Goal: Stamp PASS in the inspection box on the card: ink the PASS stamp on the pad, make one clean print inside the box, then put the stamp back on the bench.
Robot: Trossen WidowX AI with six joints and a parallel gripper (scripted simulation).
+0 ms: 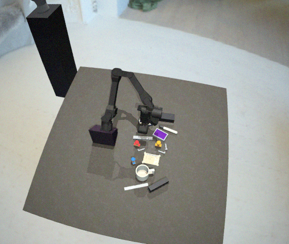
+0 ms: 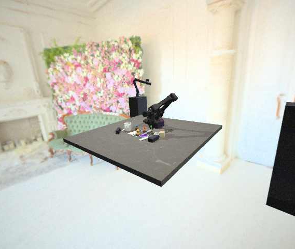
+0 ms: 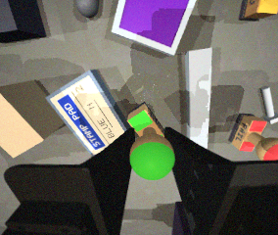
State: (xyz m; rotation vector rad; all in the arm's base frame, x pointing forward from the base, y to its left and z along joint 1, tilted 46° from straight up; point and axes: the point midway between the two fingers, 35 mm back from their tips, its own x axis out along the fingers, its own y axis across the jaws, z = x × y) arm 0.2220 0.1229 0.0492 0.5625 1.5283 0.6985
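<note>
My gripper tip is 11 cm short of the purple ink pad, 5 cm above it and 1 cm to the left of it. Also, from my gripper tip: green-knobbed stamp (right at my gripper tip); blue-labelled box (6 cm to the left, 4 cm below, 1 cm behind); grey bar (6 cm to the right, 5 cm below).
</note>
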